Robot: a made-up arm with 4 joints.
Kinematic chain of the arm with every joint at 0, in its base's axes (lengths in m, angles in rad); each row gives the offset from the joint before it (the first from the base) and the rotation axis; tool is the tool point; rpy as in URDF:
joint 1: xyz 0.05 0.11 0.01 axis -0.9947 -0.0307 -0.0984
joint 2: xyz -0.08 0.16 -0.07 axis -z
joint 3: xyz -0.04 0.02 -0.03 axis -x
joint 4: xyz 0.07 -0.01 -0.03 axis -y
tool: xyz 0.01 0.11 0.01 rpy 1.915 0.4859 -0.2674
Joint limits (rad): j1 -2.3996..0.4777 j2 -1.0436..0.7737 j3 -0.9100..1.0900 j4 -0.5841..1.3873
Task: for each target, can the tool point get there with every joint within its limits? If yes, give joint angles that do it. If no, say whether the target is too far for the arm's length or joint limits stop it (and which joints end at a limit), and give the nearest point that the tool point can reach.
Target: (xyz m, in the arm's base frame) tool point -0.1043 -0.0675 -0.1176
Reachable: no: joint limits stop it (at a limit: joint 1, joint 2, joint 3, joint 4) | nearest point -0.1082 -0.0537 0.1645 | short by 0.283 m
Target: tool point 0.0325 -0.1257 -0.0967
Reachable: no: joint limits stop it (at a limit: joint 1, joint 2, joint 3) | nearest point 0.0492 -0.0195 0.1725 | short by 0.290 m
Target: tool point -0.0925 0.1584 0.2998
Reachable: yes | joints -1.8994 -0.5512 0.4424 0.4796
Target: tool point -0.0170 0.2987 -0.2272
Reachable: yes | joints 0.2185 -0.3947 0.9393 0.4331
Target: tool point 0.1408 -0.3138 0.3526
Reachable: no: too far | nearest point 0.0055 -0.0542 0.2342 | short by 0.316 m
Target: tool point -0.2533 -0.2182 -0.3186
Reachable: no: too far | nearest point -0.0514 0.2058 -0.2614 | short by 0.473 m
